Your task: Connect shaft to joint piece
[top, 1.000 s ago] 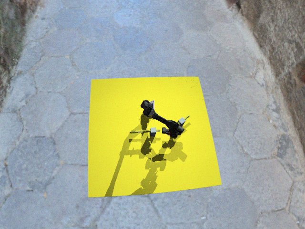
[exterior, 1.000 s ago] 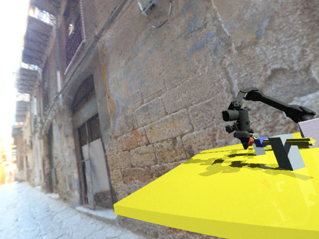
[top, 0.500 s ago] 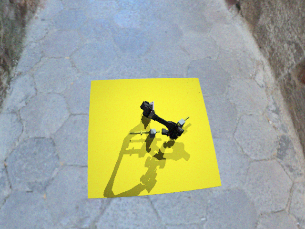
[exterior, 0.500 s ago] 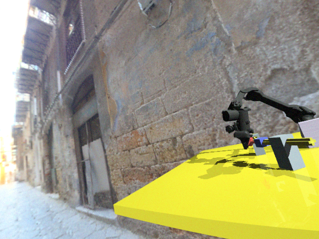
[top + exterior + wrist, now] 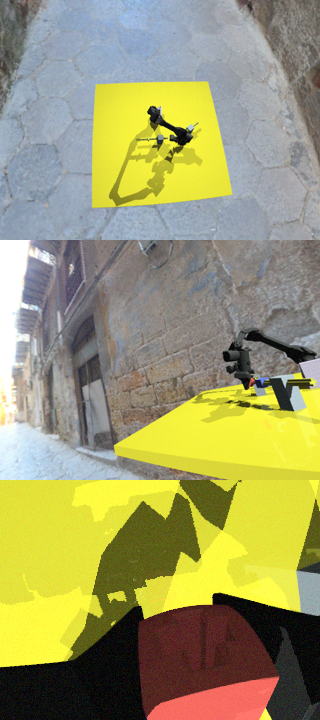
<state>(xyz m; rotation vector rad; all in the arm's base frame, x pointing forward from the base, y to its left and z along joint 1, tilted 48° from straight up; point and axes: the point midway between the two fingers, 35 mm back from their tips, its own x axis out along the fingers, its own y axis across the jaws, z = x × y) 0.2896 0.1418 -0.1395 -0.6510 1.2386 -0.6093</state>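
Right now my gripper tip is 2 cm past the red joint piece and 3 cm below it.
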